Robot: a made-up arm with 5 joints.
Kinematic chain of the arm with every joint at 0, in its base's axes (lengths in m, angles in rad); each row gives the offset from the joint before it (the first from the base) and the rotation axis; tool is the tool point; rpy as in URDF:
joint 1: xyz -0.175 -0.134 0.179 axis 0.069 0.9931 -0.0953
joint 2: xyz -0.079 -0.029 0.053 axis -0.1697 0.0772 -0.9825
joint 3: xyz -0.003 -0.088 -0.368 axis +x
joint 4: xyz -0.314 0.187 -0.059 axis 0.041 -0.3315 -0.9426
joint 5: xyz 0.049 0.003 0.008 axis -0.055 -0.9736 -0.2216
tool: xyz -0.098 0.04 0.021 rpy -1.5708 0 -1.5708
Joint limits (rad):
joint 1: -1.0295..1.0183
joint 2: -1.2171..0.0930
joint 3: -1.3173..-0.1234
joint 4: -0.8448..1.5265
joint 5: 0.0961..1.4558
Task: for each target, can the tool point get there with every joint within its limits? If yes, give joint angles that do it. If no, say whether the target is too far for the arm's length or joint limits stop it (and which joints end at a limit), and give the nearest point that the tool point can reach.
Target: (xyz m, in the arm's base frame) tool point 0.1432 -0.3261 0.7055
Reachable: no: joint limits stop it (at a limit: joint 1, joint 2, joint 3, joint 4, joint 5) | nearest point 0.2629 -0.3214 -0.1158 | short by 0.830 m
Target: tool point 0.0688 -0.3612 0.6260
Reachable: no: joint limits stop it (at a limit: joint 1, joint 2, joint 3, joint 4, joint 5) | nearest point 0.2629 -0.3214 -0.1158 | short by 0.768 m
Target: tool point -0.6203 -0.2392 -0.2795
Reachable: yes | joints 0.3693 -0.8583 -0.7762 0.7532 1.1503
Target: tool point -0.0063 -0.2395 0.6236
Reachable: no: joint limits stop it (at a limit: joint 1, joint 3, joint 4, joint 5) | nearest point -0.7307 -0.0978 0.3754 | short by 0.779 m
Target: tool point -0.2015 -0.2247 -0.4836
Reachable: yes | joints -0.6532 -0.4591 -0.3975 -0.0893 0.7965
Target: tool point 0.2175 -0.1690 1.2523
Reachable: no: too far | nearest point -0.7160 -0.0227 0.3773 | short by 1.288 m
